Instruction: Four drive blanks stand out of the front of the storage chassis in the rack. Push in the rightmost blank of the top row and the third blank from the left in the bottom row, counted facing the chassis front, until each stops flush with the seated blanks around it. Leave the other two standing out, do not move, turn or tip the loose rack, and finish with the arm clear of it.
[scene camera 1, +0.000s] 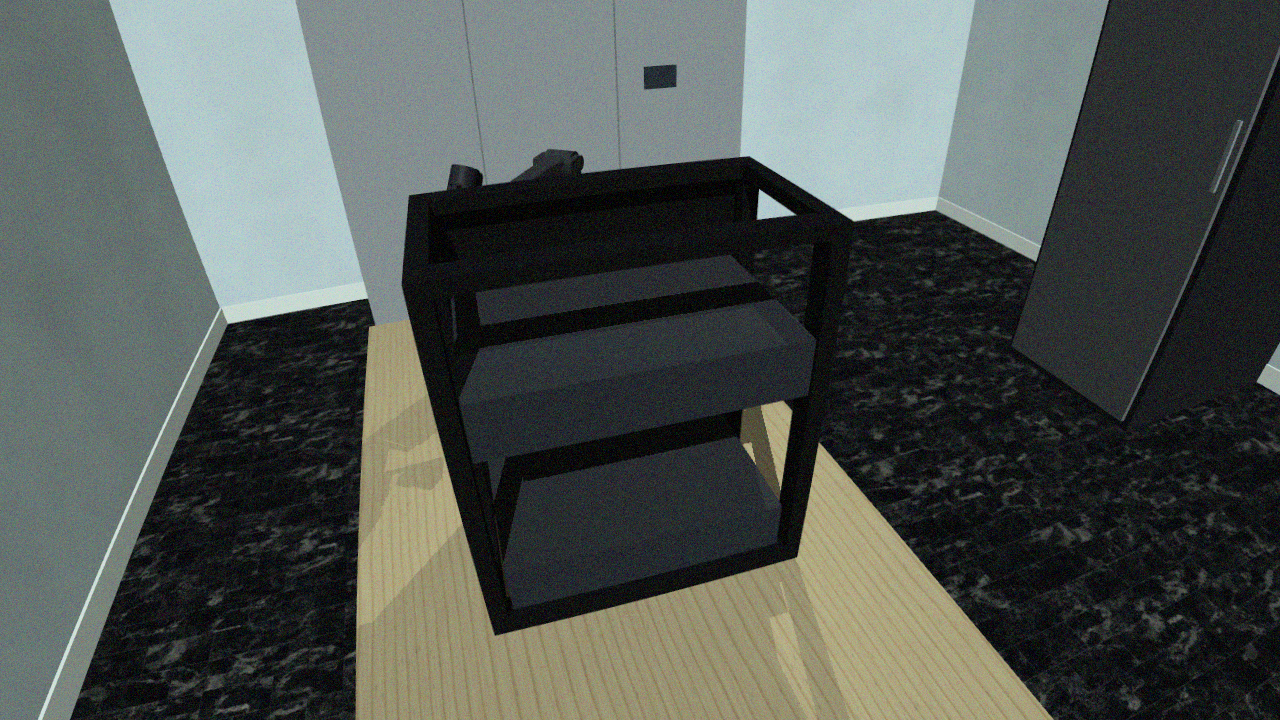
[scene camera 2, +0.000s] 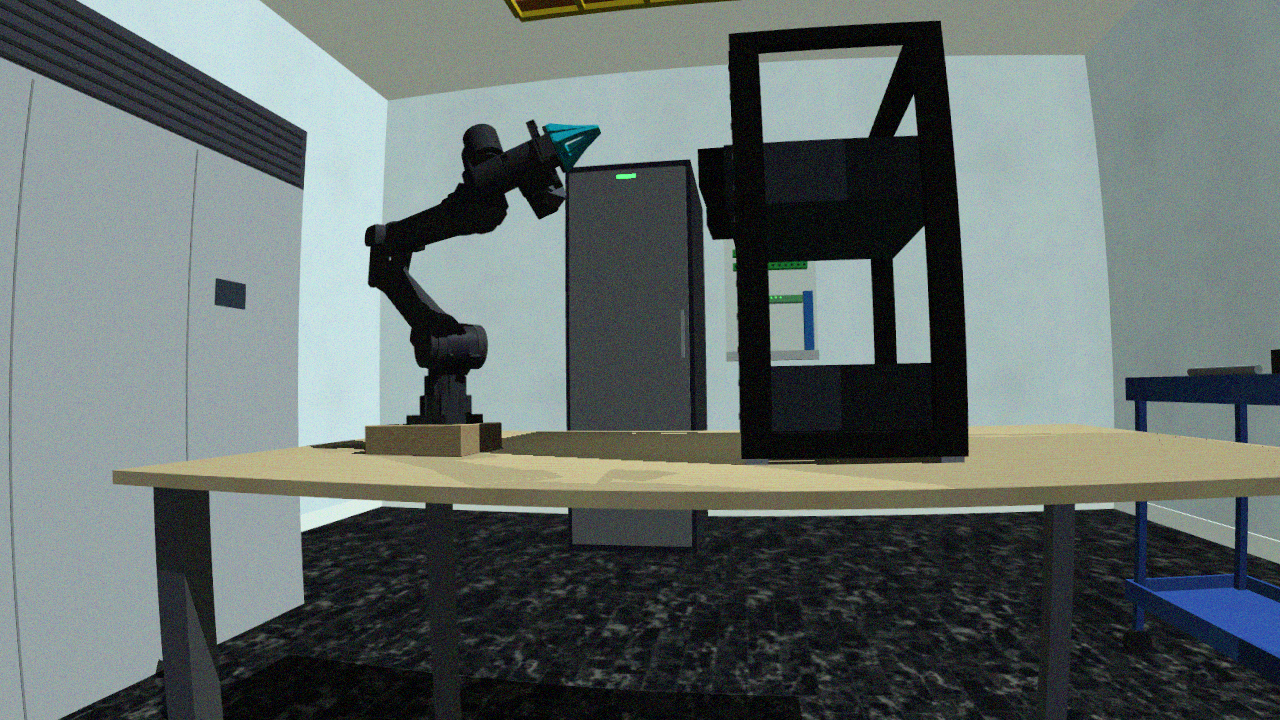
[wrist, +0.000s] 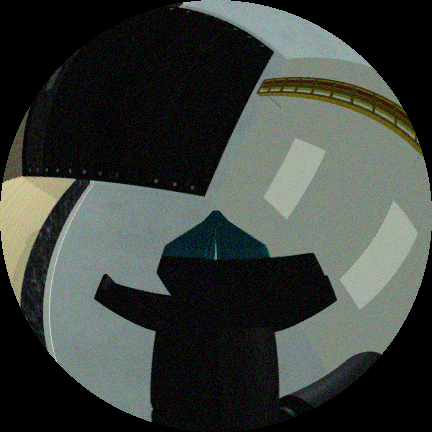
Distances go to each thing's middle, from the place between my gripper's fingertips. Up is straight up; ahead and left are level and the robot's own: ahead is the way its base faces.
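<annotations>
With the black rack (scene camera 1: 588, 342) as my reference, I find my gripper 200 mm above it, 200 mm to the right of it and 320 mm short of it.
</annotations>
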